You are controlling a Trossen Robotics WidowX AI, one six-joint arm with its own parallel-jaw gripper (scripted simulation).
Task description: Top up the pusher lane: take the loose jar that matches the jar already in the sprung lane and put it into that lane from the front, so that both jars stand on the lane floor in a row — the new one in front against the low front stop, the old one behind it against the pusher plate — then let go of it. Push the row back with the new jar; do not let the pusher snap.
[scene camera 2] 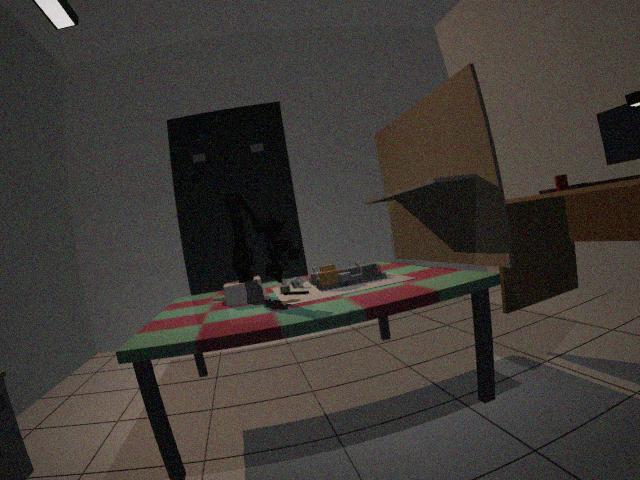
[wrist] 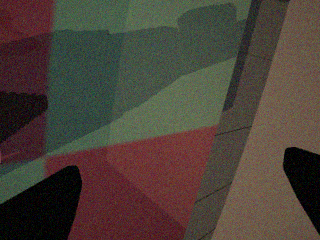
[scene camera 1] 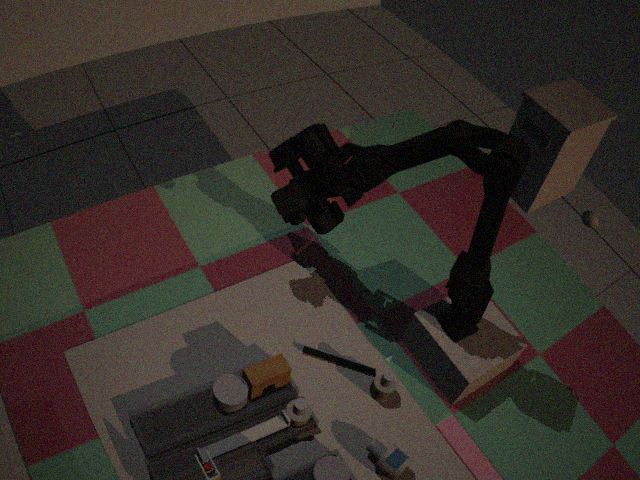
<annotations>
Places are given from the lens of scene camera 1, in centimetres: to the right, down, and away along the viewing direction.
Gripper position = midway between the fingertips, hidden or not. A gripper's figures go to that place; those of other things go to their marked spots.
my gripper (scene camera 1: 287,189): -6, -10, 118
round can (scene camera 1: 230,391): -15, 25, 95
pale mat (scene camera 1: 280,311): -8, 14, 114
The marked spots on the round can and the pale mat are 23 cm apart.
</annotations>
